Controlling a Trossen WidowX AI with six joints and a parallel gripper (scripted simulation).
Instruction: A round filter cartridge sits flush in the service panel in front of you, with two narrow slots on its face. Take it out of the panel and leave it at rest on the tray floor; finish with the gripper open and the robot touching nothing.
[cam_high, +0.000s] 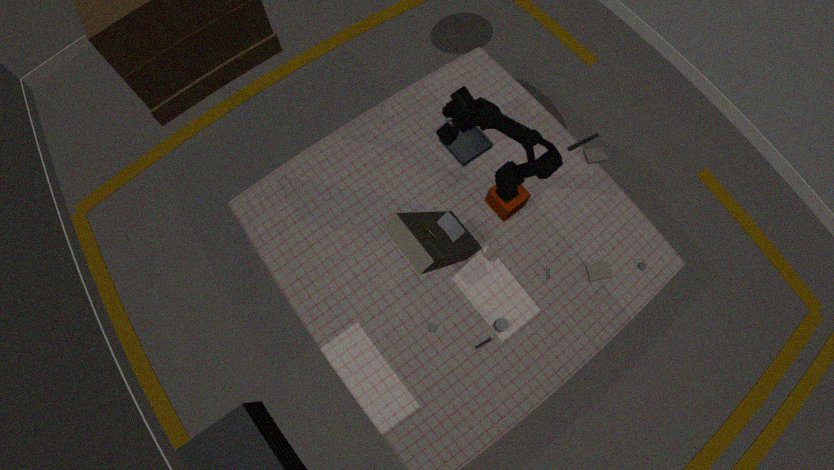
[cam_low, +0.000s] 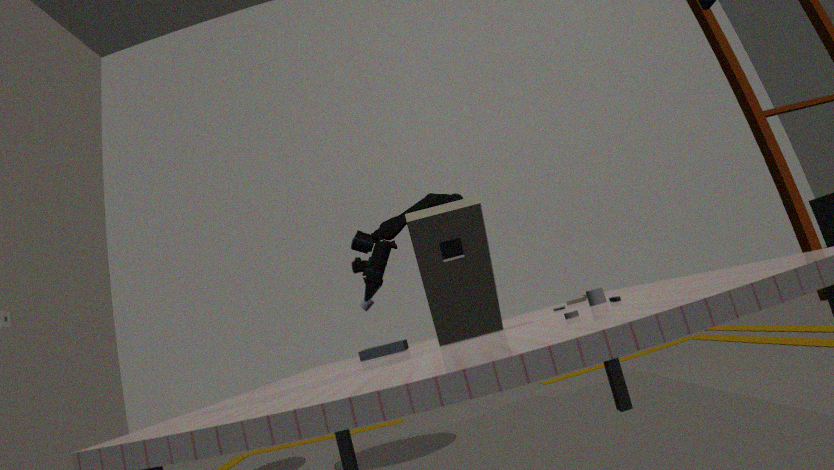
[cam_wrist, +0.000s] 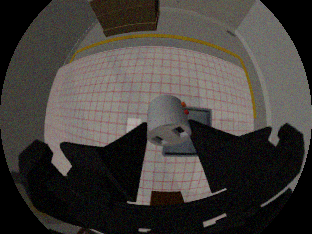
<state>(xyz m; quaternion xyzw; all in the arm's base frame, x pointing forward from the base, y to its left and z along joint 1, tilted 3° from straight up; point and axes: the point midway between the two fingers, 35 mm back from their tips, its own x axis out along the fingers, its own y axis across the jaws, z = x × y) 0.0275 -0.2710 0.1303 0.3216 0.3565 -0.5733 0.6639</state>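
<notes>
Now: gripper tip 9 cm past the tray, 1 cm to the right of it and 18 cm above it. The rest, counted from my gripper tip: dark bar (35 cm ahead, 65 cm to the left, 18 cm below); service panel (29 cm ahead, 29 cm to the left, 1 cm below); round filter cartridge (right at my gripper tip).
</notes>
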